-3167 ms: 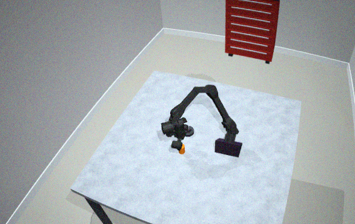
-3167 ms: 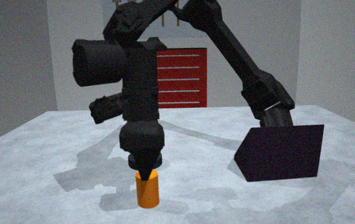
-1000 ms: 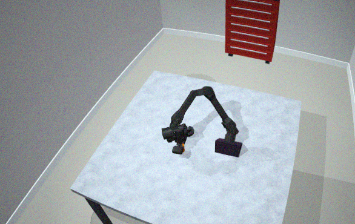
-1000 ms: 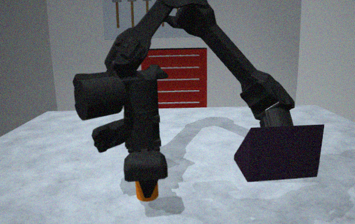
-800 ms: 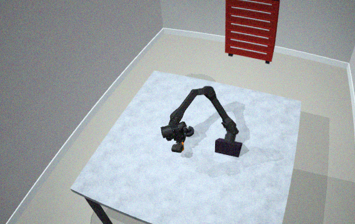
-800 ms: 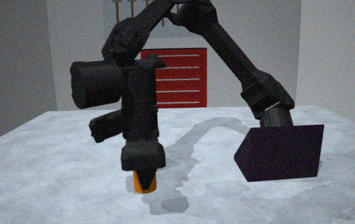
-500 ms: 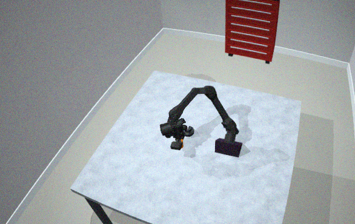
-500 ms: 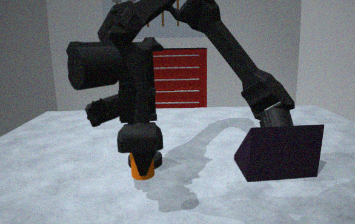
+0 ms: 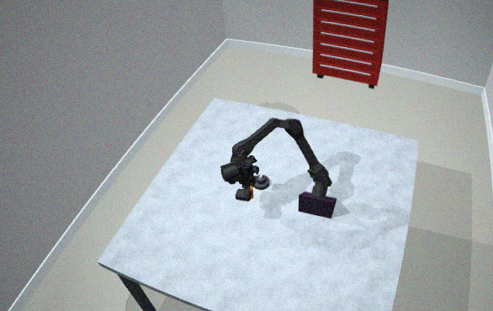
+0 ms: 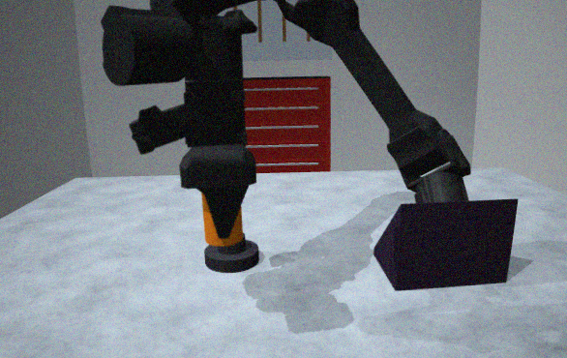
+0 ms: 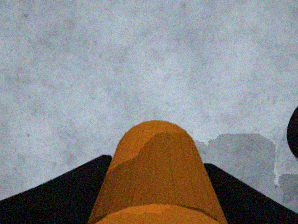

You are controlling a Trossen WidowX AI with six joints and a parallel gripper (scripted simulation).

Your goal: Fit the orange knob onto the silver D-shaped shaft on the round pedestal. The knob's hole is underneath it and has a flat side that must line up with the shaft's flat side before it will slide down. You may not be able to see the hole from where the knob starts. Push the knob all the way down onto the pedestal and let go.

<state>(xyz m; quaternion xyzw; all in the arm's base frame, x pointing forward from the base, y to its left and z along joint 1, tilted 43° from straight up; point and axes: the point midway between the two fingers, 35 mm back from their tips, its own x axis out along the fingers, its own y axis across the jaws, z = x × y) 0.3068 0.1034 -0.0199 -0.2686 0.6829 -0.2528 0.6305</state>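
Right now my gripper tip is 18 cm to the left of the round dark pedestal and 9 cm above it. Round my gripper tip: orange knob: 3 cm above.
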